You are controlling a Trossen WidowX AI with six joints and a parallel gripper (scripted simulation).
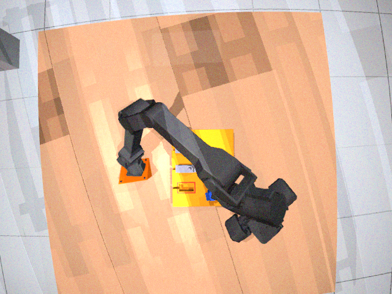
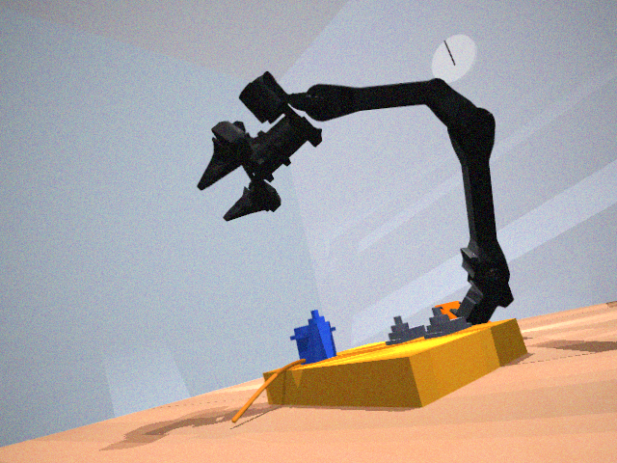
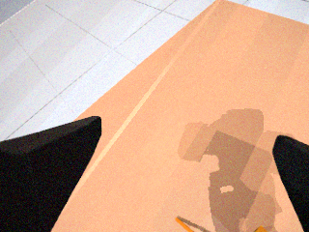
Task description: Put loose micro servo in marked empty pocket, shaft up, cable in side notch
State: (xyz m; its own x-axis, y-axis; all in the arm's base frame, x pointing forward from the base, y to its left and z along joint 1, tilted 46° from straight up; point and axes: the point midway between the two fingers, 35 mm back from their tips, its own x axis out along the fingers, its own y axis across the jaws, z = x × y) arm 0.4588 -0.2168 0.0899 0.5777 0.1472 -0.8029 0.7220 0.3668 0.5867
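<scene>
The yellow deck lies 14 cm behind my gripper tip, 11 cm to the left of it and 30 cm below it.
</scene>
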